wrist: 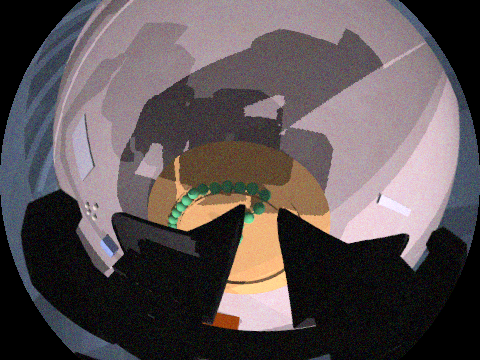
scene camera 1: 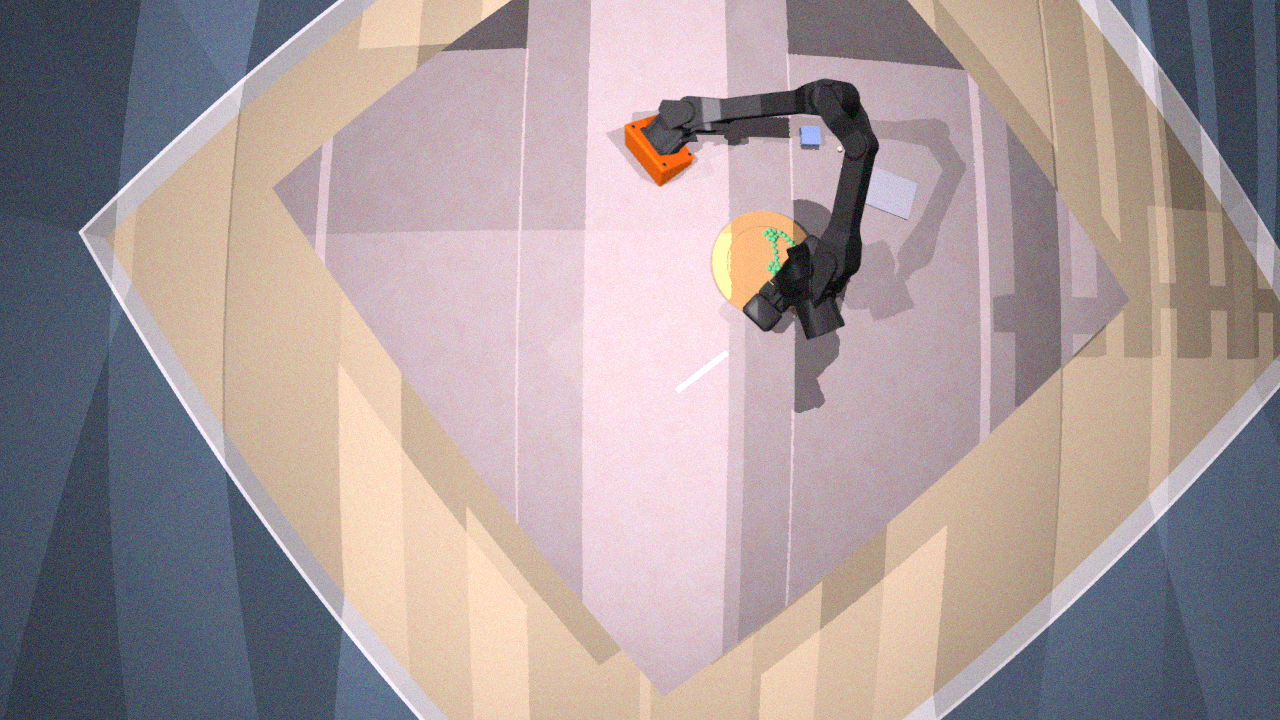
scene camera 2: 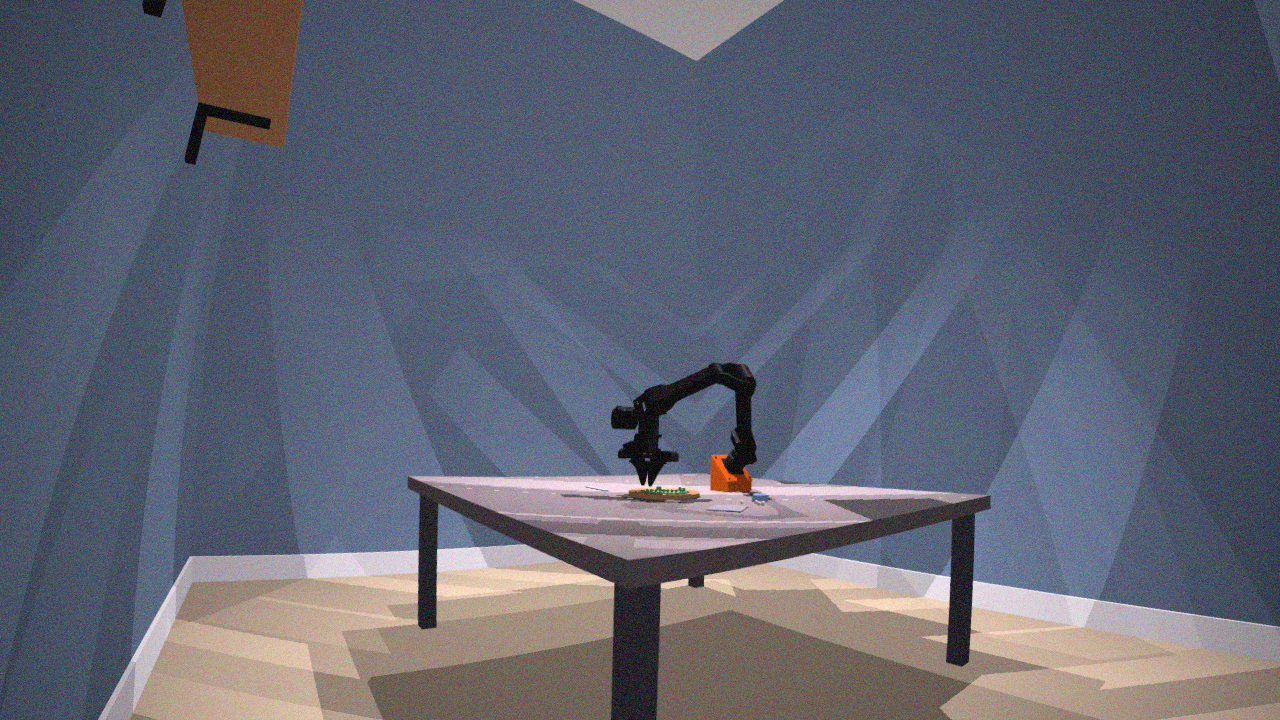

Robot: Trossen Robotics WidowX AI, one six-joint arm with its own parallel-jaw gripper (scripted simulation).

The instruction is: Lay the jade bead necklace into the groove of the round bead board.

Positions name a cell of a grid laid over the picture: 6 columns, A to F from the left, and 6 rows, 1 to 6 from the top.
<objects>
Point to a pale square sheet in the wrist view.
B3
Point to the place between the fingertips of my gripper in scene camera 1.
D3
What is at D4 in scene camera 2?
My gripper.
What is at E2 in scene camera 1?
A pale square sheet.
</objects>
